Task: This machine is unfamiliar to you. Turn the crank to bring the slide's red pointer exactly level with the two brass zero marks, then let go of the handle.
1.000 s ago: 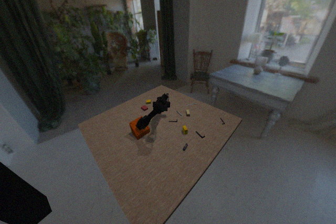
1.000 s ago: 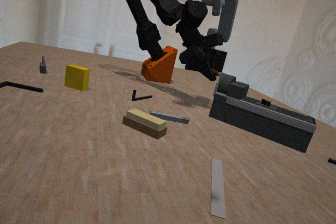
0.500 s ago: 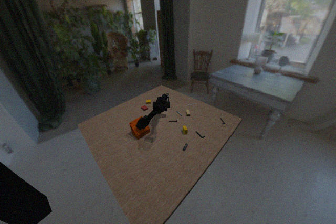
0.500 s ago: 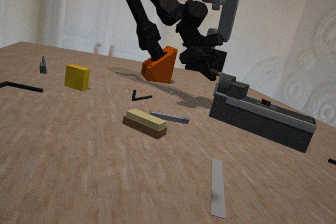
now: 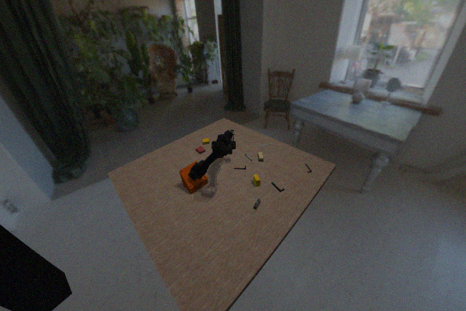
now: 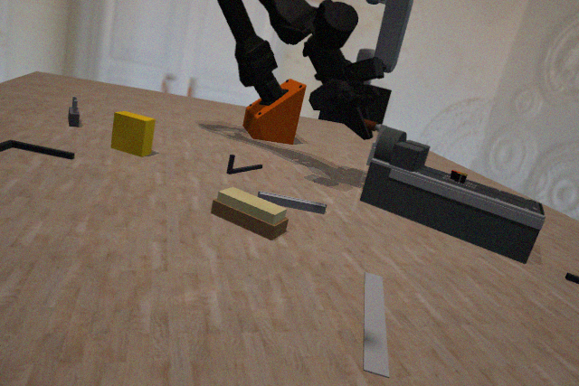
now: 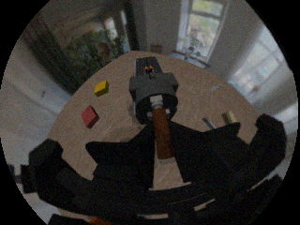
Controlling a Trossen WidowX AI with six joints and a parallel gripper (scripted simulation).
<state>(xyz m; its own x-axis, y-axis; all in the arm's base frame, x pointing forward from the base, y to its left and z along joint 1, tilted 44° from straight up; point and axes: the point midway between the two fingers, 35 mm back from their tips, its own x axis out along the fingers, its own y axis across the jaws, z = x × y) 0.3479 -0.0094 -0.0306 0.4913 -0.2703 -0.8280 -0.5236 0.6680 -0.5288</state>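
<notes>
Now: gripper tip 2 cm past the brown crank handle, 1 cm to the left of it and 2 cm below it. From my gripper tip the other things lie so: red pointer 13 cm ahead, 8 cm to the left, 1 cm below; then red block 7 cm behind, 24 cm to the left, 9 cm below; then grey bar 8 cm ahead, 17 cm to the right, 9 cm below.
</notes>
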